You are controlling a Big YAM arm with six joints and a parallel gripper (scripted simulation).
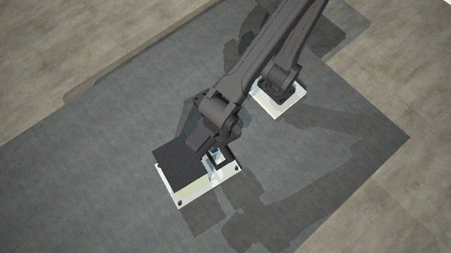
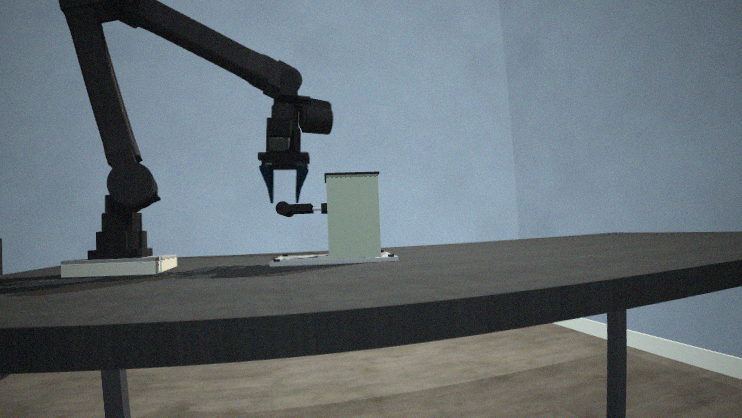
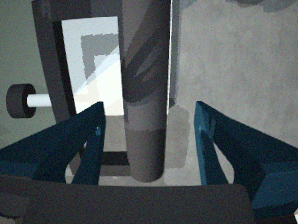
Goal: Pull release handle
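The release handle is 50 mm ahead of my hand, 20 mm below it and 10 mm to the right of it.
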